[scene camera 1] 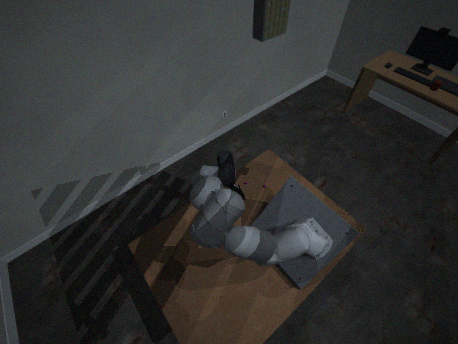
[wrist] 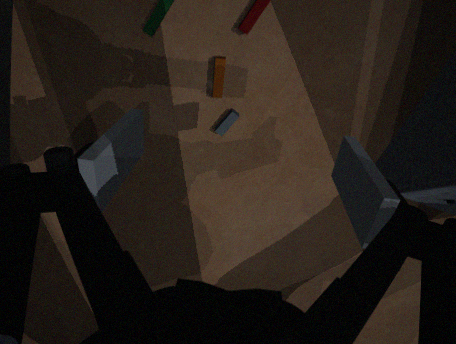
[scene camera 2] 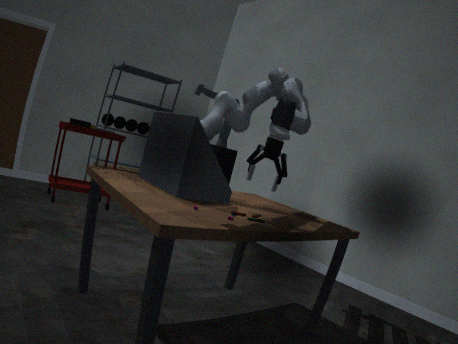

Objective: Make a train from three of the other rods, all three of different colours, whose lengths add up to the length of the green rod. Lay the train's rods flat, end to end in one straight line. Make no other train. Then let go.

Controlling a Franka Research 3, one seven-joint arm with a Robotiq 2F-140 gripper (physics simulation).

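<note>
My gripper [scene camera 2: 262, 181] [wrist: 240, 143] is open and empty, high above the table; the arm mostly hides it in scene camera 1. In the wrist view a short blue-grey rod [wrist: 227, 123] lies between and beyond the fingers. A longer orange rod [wrist: 219, 77] [scene camera 2: 256, 216] lies past it. The green rod [wrist: 158, 17] [scene camera 2: 256, 220] and a red rod [wrist: 254, 17] [scene camera 2: 239, 214] are cut off at the wrist view's top edge. Two small purple rods, one [scene camera 2: 230, 218] near the red rod and one [scene camera 2: 196, 208] farther left, lie apart. The rods seen in the wrist view do not touch.
The wooden table [scene camera 1: 225, 300] [scene camera 2: 145, 205] carries the arm's grey wedge-shaped base [scene camera 1: 270, 210] [scene camera 2: 170, 155]. Shadows cross the table top. A red cart [scene camera 2: 92, 131] and a shelf rack [scene camera 2: 150, 75] stand behind the table. A desk [scene camera 1: 367, 67] with a monitor stands far off.
</note>
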